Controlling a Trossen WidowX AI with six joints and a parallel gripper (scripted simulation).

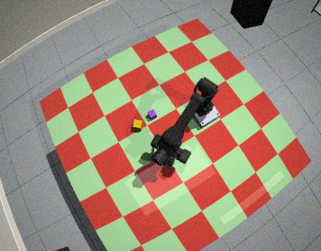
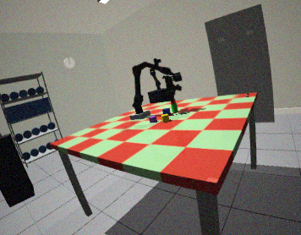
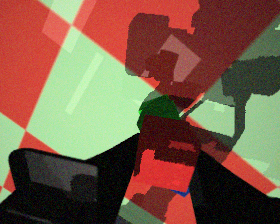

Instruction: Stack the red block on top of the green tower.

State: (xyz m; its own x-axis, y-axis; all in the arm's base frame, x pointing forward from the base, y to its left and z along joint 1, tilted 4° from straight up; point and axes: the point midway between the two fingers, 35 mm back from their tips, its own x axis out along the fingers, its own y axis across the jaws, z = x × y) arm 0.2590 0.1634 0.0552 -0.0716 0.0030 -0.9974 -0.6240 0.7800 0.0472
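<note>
Now: the red block 10 mm above my gripper tip. The rest, counted from my gripper tip: yellow block: 100 mm ahead, 220 mm to the right, 60 mm below; blue block: 30 mm behind, 70 mm to the right, 60 mm below; purple block: 10 mm ahead, 250 mm to the right, 60 mm below.
</note>
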